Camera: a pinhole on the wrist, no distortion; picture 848 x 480 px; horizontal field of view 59.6 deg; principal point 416.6 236.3 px. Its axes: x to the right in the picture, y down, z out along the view. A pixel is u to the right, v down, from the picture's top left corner.
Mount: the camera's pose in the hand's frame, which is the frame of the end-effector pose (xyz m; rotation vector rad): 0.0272 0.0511 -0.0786 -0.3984 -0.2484 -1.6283
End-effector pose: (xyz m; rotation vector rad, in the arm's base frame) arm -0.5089 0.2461 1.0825 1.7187 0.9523 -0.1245
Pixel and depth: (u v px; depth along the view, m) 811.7 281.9 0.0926
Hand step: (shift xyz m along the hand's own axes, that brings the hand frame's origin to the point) 0.0399 0.0416 0.0253
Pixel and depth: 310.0 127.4 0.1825
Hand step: 0.0220 0.1493 0.0797
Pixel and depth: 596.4 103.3 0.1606
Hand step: 0.0136 0.0812 0.0859
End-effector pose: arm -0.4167 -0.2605 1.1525 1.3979 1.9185 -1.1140
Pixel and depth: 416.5 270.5 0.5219
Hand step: 0.1077 0.2531 0.3965
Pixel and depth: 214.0 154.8 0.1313
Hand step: 0.0293 0.1368 0.0281
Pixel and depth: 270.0 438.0 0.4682
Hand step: 0.2102 0.3065 0.3026
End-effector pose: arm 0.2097 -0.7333 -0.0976 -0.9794 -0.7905 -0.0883
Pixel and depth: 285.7 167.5 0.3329
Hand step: 0.0362 0.2384 0.2044
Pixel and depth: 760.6 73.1 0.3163
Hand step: -0.0167 0.0474 0.2743
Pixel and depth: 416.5 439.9 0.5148
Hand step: 0.2234 0.2387 0.3812
